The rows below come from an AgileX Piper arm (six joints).
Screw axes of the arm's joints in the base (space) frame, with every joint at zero. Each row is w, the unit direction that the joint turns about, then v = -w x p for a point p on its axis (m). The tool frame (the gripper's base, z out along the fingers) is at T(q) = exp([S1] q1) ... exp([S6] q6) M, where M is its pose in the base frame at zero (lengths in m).
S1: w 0 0 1 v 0.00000 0.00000 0.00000
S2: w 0 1 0 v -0.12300 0.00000 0.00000
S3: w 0 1 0 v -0.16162 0.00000 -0.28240
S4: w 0.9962 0 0.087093 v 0.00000 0.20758 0.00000
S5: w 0 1 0 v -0.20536 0.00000 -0.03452
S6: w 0.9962 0 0.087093 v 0.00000 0.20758 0.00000
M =
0.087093 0 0.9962 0.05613
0 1 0 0.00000
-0.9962 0 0.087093 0.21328
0 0 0 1
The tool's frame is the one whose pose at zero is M.
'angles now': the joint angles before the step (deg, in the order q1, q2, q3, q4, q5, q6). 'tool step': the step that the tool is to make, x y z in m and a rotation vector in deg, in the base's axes. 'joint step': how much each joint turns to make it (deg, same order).
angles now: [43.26, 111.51, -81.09, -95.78, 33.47, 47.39]
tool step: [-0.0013, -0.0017, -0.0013, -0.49, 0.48, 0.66]
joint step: [-0.18, -0.41, 0.77, 0.00, -0.77, -0.46]
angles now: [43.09, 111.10, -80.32, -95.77, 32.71, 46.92]
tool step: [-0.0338, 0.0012, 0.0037, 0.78, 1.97, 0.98]
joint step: [3.57, -4.90, 5.98, 2.71, 1.47, 0.22]
